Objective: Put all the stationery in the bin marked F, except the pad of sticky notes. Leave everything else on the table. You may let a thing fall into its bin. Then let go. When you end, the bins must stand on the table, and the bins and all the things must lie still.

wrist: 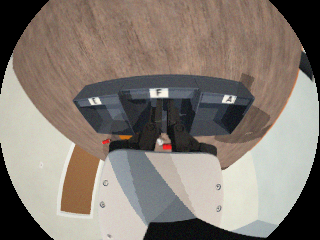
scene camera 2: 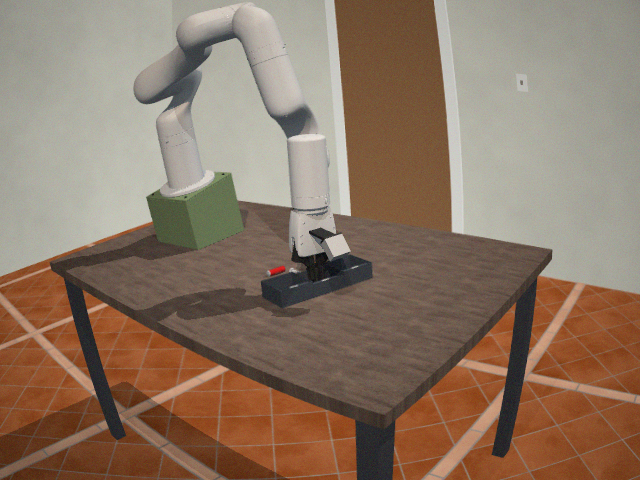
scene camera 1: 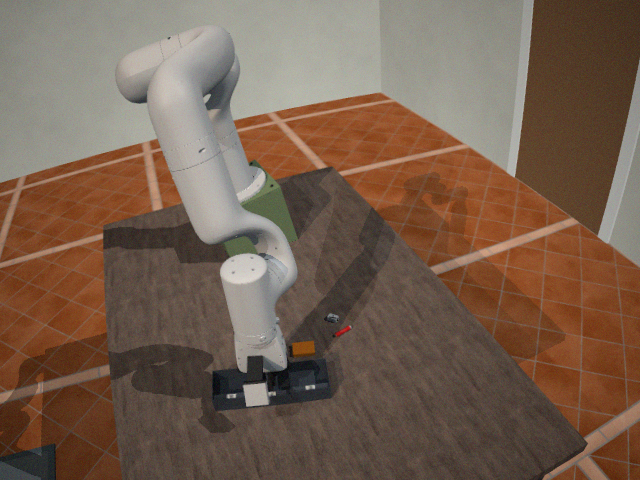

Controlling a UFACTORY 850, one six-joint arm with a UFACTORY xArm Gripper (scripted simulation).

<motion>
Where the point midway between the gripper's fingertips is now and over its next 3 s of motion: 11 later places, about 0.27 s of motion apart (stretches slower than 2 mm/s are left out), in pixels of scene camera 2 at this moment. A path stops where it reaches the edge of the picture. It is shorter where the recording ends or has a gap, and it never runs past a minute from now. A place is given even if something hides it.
My gripper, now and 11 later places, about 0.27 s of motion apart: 316, 282; 316, 281; 316, 278; 316, 274; 315, 269; 316, 261; 321, 258; 333, 254; 342, 252; 343, 256; 344, 263; 344, 269
</motion>
